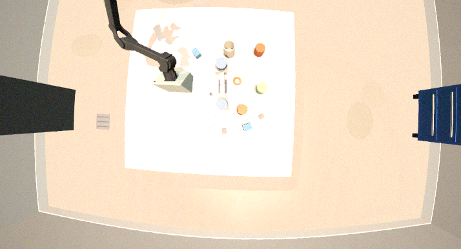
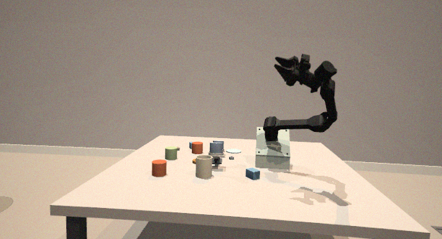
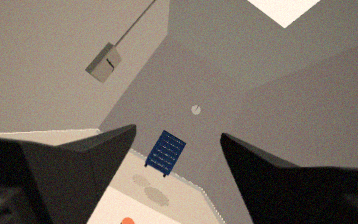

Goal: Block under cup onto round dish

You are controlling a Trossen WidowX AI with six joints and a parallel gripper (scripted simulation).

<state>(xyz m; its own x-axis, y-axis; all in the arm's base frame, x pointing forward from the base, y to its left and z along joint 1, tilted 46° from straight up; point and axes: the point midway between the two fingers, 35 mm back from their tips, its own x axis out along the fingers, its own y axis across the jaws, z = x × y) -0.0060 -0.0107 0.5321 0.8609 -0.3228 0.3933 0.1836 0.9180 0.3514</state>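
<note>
Right now my gripper tip is 52 cm to the left of the grey block, 51 cm above it and 25 cm short of it. Round my gripper tip: mug 51 cm below, 30 cm ahead, 13 cm to the right; green cylinder 52 cm below, 51 cm ahead, 40 cm to the right; nut 55 cm below, 44 cm to the right, 17 cm ahead.
</note>
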